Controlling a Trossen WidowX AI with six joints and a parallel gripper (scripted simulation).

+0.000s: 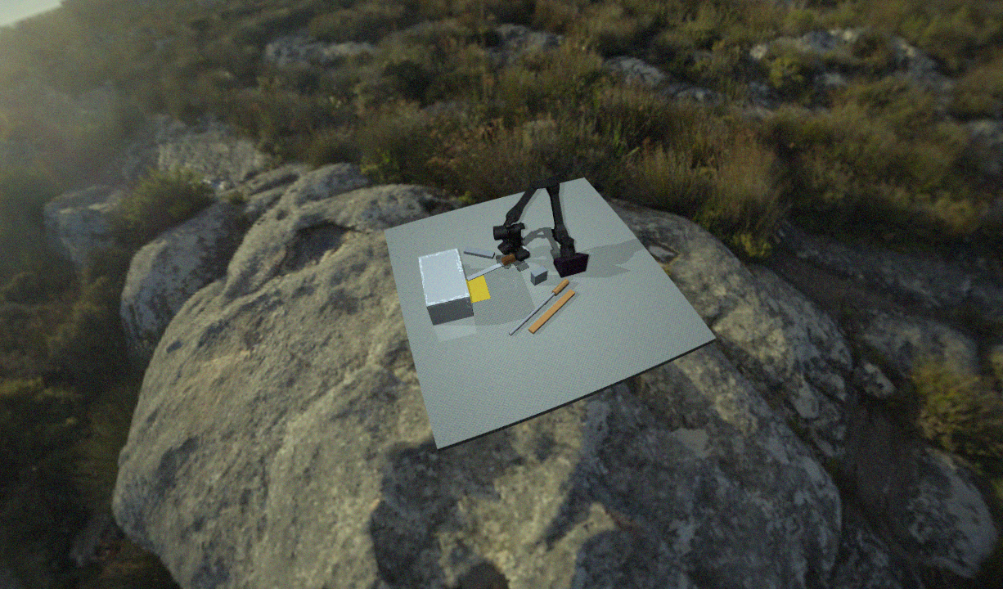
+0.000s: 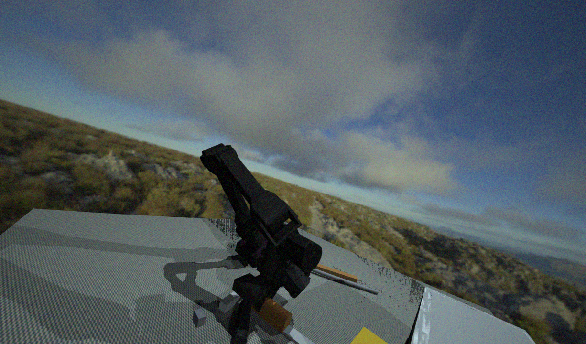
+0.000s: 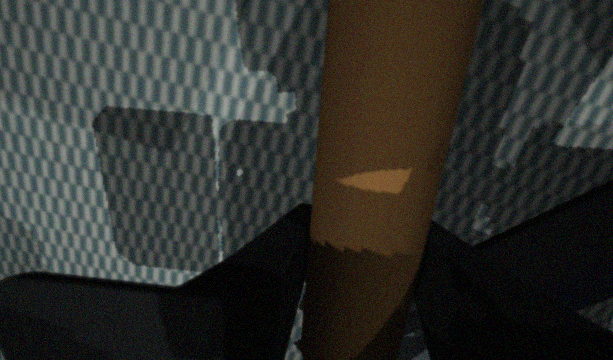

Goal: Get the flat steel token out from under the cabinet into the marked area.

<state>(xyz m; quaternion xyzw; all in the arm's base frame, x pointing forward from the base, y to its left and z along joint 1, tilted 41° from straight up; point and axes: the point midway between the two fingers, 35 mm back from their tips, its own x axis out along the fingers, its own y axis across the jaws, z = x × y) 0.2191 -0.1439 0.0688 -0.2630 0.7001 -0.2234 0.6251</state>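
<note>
Right now my gripper tip is 6 cm past the grey bar and 4 cm to the left of it. Also, from my gripper tip: grey block (18 cm to the left, 4 cm behind, 2 cm above); then small grey cube (14 cm to the right, 5 cm behind); then wooden stick (37 cm to the left, 2 cm behind).
</note>
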